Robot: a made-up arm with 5 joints.
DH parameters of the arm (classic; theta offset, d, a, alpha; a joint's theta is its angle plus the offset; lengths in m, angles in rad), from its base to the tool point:
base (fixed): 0 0 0 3.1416
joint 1: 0 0.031 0.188 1.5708
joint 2: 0 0.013 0.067 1.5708
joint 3: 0 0.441 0.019 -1.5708
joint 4: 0 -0.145 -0.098 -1.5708
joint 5: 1.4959 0 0.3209 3.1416
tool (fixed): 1.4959 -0.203 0 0
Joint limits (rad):
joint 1: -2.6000..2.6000
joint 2: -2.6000..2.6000
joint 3: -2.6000..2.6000
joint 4: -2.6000..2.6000
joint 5: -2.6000..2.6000
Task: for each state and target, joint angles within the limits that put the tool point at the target. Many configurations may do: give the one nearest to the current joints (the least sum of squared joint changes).
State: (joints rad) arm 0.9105 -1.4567 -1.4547 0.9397 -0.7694
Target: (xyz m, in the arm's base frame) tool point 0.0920 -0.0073 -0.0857
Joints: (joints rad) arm 1.2835 -1.4421 -1.7566 1.0487 -1.4734
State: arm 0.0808 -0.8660 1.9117 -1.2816 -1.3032
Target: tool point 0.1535 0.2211 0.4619
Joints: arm 0.3975 -0.9957 1.3247 -0.5413 -1.3061
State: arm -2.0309 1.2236 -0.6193 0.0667 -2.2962
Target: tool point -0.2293 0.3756 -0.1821
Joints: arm -2.0736 1.3668 -0.6109 0.2064 -2.2788
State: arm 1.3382 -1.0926 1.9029 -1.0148 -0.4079
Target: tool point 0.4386 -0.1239 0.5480
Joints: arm 1.1845 -0.6120 1.8786 -1.2354 -0.4032
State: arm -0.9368 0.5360 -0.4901 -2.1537 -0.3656
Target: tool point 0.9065 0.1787 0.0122
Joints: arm -0.6670 1.1106 0.0313 -2.2152 -0.3395
